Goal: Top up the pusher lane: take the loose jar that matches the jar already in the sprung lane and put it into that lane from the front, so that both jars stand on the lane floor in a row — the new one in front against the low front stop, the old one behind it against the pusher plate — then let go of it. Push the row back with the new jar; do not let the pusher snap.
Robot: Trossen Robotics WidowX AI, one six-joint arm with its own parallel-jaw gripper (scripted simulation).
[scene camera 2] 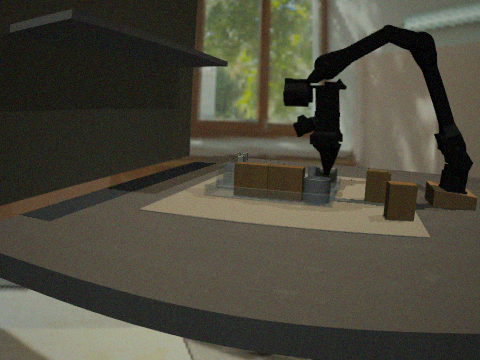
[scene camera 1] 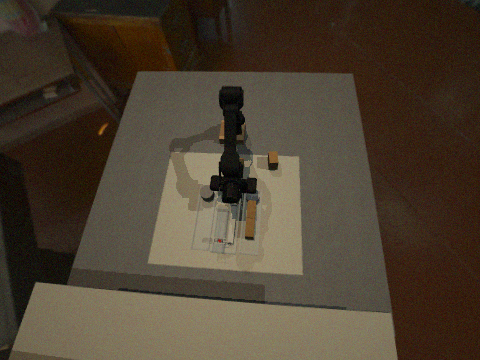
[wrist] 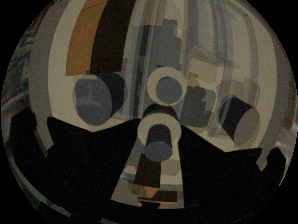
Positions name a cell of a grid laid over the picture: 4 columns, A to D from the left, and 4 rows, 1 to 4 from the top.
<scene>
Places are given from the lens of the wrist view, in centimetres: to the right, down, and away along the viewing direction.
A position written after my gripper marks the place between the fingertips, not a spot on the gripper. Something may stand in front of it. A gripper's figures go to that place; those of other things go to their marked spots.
my gripper (wrist: C3): 1, 1, 10
pale jar (wrist: C2): 1, -2, 7
</scene>
